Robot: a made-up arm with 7 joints.
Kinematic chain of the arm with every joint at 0, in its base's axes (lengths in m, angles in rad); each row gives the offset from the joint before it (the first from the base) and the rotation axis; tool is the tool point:
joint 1: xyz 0 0.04 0 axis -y
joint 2: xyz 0 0.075 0 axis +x
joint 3: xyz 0 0 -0.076 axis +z
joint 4: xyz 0 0 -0.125 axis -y
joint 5: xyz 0 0 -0.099 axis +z
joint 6: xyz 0 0 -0.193 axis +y
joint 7: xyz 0 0 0 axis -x
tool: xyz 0 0 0
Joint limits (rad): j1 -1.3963..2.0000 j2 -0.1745..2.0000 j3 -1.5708..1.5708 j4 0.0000..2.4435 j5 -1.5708..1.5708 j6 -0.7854..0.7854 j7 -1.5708..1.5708
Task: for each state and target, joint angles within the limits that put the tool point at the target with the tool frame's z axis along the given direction. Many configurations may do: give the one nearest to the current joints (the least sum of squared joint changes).
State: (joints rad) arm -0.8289 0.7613 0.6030 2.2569 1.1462 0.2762 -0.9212
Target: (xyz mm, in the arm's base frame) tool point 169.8 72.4 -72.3 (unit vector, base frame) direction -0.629 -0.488 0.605
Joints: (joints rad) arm -0.4078 0.5294 -0.1941 2.4417 1.1083 0.2883 -1.4736
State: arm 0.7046 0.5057 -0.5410 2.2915 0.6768 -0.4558 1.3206
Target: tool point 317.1 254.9 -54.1 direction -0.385 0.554 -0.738
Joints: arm 0.3011 0.4917 0.1879 1.5931 0.8529 -0.4518 0.9068
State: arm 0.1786 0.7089 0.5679 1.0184 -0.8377 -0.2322 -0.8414
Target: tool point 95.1 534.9 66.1 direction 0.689 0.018 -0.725
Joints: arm 0.4742 1.0673 1.0825 0.9935 -0.7874 -0.2503 -1.3169
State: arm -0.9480 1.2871 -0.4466 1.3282 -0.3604 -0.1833 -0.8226
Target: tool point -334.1 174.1 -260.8 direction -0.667 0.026 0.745
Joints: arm -1.3309 0.6473 -0.8187 1.0592 -0.5407 -0.2401 -1.3988
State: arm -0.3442 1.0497 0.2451 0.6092 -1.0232 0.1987 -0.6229
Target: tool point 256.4 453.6 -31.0 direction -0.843 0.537 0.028
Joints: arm -0.3584 1.5867 0.2177 1.0765 -1.4344 -0.0413 -1.0614
